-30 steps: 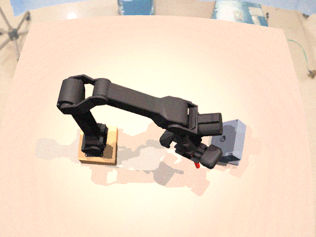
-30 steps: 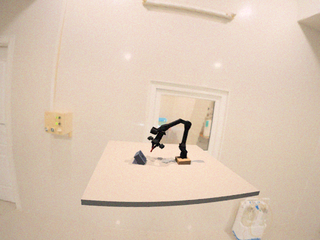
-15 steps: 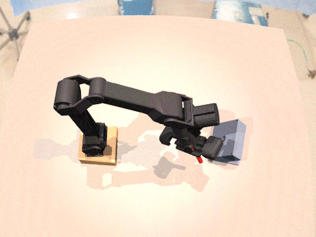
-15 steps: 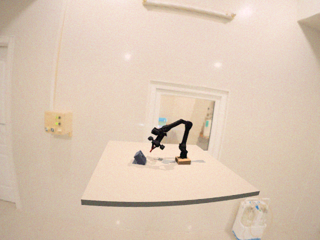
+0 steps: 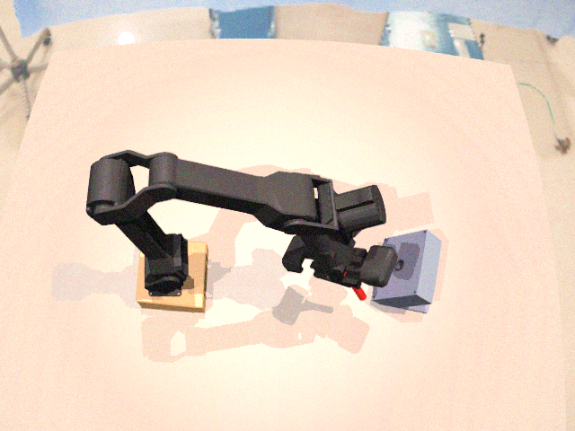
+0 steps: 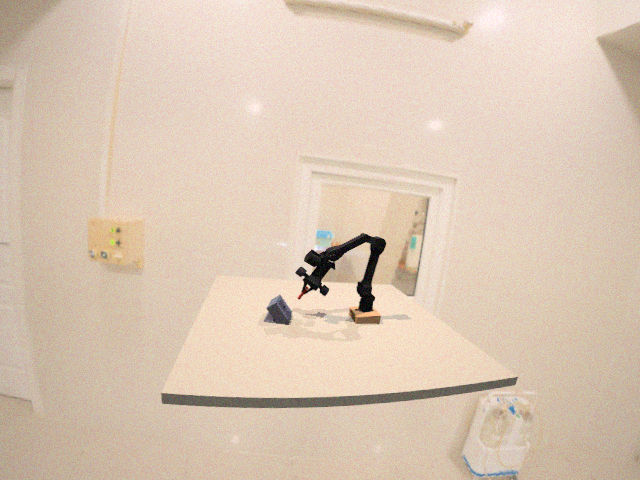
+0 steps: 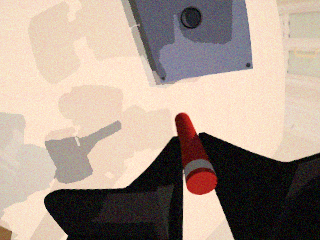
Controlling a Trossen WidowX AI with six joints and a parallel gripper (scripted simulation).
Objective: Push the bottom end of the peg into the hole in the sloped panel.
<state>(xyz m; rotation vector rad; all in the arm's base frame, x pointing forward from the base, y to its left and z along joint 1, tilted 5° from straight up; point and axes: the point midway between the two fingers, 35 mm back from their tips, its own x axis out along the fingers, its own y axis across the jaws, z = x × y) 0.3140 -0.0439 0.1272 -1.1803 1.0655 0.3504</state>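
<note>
Right now the blue-grey sloped panel is 12 cm ahead of my gripper tip, 8 cm below it and 4 cm to the left of it. Also, from my gripper tip: red round peg: 1 cm behind, 1 cm above.
</note>
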